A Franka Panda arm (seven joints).
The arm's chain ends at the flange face. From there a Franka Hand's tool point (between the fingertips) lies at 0.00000 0.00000 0.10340 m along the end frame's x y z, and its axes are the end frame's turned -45 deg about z.
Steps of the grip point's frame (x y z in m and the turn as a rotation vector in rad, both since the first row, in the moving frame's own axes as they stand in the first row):
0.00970 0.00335 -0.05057 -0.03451 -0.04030 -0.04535
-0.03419 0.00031 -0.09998 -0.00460 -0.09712 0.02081
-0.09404 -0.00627 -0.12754 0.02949 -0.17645 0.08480
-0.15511 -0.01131 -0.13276 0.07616 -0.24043 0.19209
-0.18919 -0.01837 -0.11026 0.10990 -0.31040 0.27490
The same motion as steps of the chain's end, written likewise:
0.00953 -0.00997 -0.05042 -0.05290 -0.00409 -0.04535
-0.01713 0.01704 -0.09949 -0.07193 -0.06542 0.02081
-0.05552 0.05202 -0.12589 -0.10392 -0.14562 0.08480
-0.09377 0.09208 -0.12950 -0.11616 -0.22386 0.19209
-0.11499 0.11073 -0.10474 -0.14177 -0.29720 0.27490

